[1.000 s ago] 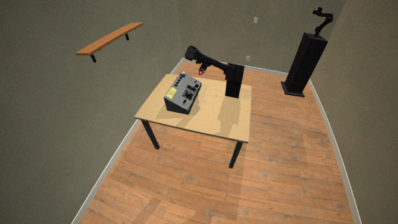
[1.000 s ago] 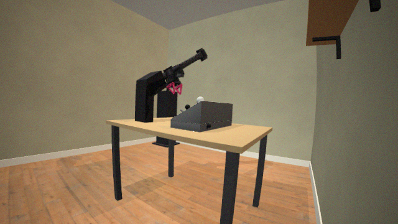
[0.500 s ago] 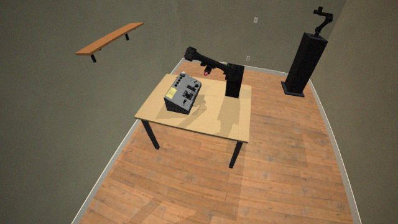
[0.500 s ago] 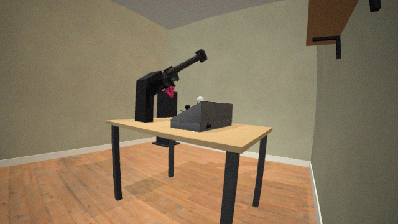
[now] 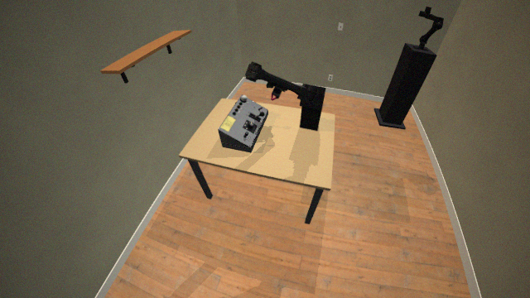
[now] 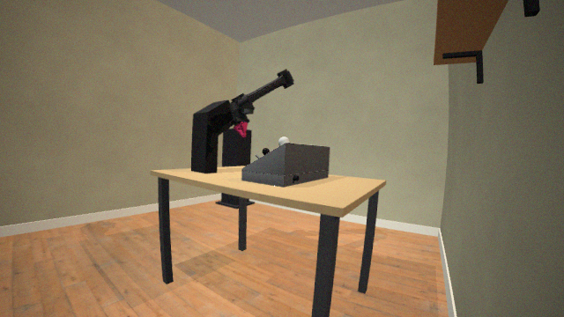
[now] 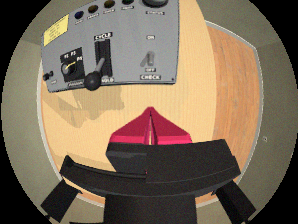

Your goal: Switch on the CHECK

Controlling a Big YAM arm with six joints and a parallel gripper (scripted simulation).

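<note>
Right now my hand is 110 mm to the right of the lever, 100 mm short of it and 100 mm above it. Also, from my hand: grey console: 170 mm to the left, 160 mm ahead, 130 mm below; rotary selector: 220 mm to the left, 140 mm ahead, 110 mm below.
</note>
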